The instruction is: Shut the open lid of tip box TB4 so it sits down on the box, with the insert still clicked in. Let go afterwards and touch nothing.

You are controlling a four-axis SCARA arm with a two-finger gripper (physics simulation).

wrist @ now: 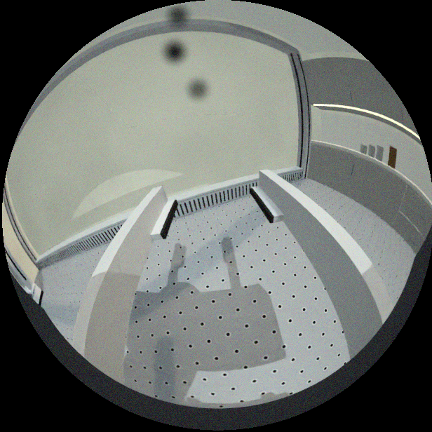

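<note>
My gripper (211,186) is shut as far as it goes, with its two dark-edged pads a gap apart and nothing held between them. Its two long pale fingers reach up from the lower left and lower right. It hangs above the perforated deck (310,310), and its shadow falls on the deck between and below the fingers. Tip box TB4, its lid and its insert do not show in this view, so whether the lid is down and the insert clicked in cannot be told.
A slotted grille (215,201) runs along the far edge of the deck, below a large pale pane (200,130) with a dark upright frame post (303,115) at its right. A grey side wall (332,162) stands at the right. Part of a pale structure shows at the far left edge.
</note>
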